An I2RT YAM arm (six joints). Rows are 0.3 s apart.
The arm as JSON. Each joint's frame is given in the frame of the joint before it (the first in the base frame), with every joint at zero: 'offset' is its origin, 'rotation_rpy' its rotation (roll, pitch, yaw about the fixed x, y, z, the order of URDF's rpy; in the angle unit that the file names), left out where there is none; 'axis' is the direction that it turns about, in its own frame. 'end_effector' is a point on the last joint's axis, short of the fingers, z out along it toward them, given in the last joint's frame.
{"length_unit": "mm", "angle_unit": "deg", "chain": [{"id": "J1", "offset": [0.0, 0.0, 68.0], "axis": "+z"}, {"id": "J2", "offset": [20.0, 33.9, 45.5], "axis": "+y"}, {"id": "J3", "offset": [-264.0, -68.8, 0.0], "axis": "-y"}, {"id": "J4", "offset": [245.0, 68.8, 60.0], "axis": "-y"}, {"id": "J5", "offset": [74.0, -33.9, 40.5], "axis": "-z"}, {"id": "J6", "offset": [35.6, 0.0, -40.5], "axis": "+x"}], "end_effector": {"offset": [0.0, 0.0, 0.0], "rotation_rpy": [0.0, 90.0, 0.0]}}
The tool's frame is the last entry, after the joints.
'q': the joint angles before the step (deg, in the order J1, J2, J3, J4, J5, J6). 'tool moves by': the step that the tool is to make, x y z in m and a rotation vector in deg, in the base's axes. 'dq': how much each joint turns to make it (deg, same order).
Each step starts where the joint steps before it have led.
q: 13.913, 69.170, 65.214, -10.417, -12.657, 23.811
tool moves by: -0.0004, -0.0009, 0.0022, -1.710, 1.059, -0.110
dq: -0.114, 0.258, 1.407, -2.887, 0.366, -1.391
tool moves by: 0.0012, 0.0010, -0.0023, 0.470, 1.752, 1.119
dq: -0.027, 0.530, 0.408, -1.352, -1.350, 0.517
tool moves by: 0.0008, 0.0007, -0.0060, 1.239, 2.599, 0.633
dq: -0.051, 0.372, -0.396, -1.079, -1.226, 1.558
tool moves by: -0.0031, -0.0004, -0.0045, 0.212, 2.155, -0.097
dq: 0.058, -0.451, -0.571, -1.730, -0.104, 0.753
